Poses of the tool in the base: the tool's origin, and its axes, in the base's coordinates. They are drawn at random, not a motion.
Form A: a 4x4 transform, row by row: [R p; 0 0 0 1], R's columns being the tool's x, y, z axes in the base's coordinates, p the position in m. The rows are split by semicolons.
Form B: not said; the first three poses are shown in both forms.
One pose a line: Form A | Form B
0.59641 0.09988 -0.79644 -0.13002; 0.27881 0.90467 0.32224 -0.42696; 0.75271 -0.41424 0.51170 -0.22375; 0 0 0 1 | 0.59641 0.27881 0.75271 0.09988 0.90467 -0.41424 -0.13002 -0.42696 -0.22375
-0.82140 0.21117 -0.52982 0.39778; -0.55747 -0.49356 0.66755 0.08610; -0.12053 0.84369 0.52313 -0.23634; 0 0 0 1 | -0.82140 -0.55747 -0.12053 0.21117 -0.49356 0.84369 0.39778 0.08610 -0.23634
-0.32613 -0.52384 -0.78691 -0.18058; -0.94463 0.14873 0.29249 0.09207; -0.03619 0.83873 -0.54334 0.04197; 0 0 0 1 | -0.32613 -0.94463 -0.03619 -0.52384 0.14873 0.83873 -0.18058 0.09207 0.04197
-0.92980 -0.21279 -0.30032 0.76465; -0.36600 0.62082 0.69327 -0.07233; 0.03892 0.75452 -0.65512 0.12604; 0 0 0 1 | -0.92980 -0.36600 0.03892 -0.21279 0.62082 0.75452 0.76465 -0.07233 0.12604
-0.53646 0.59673 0.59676 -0.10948; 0.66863 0.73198 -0.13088 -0.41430; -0.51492 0.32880 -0.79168 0.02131; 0 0 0 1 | -0.53646 0.66863 -0.51492 0.59673 0.73198 0.32880 -0.10948 -0.41430 0.02131
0.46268 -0.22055 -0.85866 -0.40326; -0.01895 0.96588 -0.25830 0.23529; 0.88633 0.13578 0.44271 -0.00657; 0 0 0 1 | 0.46268 -0.01895 0.88633 -0.22055 0.96588 0.13578 -0.40326 0.23529 -0.00657
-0.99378 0.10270 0.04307 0.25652; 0.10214 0.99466 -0.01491 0.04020; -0.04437 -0.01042 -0.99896 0.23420; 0 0 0 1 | -0.99378 0.10214 -0.04437 0.10270 0.99466 -0.01042 0.25652 0.04020 0.23420
